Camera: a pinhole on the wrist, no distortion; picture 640 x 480 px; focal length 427.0 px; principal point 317.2 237.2 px. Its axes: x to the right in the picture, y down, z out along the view. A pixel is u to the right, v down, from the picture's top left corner.
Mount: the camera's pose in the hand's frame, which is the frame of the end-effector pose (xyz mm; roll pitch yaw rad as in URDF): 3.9 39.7 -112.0 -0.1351 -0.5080 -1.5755
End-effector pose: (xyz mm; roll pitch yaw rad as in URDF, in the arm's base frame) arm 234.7 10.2 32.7 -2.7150 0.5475 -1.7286
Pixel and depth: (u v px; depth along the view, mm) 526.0 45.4 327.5
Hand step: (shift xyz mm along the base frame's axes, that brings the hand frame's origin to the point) 83.3 213.9 -180.5
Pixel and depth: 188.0 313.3 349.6
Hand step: -207.7 62.4 -266.4
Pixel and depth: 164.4 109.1 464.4
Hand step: -243.5 298.6 -286.8
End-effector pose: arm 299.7 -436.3 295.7 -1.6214 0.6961 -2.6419
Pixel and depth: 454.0 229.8 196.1
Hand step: 69.4 -58.5 -81.7
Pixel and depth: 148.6 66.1 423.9
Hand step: 385.4 13.3 -247.8
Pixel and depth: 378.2 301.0 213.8
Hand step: 60.3 -56.4 -131.9
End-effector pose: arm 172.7 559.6 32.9 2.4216 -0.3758 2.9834
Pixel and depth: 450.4 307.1 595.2
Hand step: -191.5 472.1 -174.3
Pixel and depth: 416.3 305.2 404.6
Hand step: -106.5 314.1 -57.5
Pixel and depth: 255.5 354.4 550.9
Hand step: -132.7 504.1 91.7
